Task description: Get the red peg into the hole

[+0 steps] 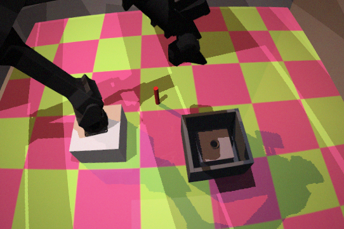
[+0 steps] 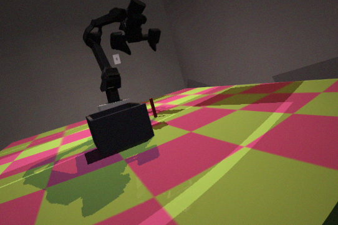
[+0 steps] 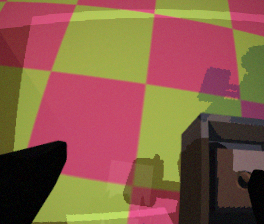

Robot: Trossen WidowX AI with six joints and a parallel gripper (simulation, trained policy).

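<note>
My gripper tip is 21 cm above the red peg, 12 cm past it and 5 cm to the right of it. From my gripper tip the other things lie so: dark box (23 cm below, 16 cm to the right); plate (21 cm below, 16 cm to the right).
</note>
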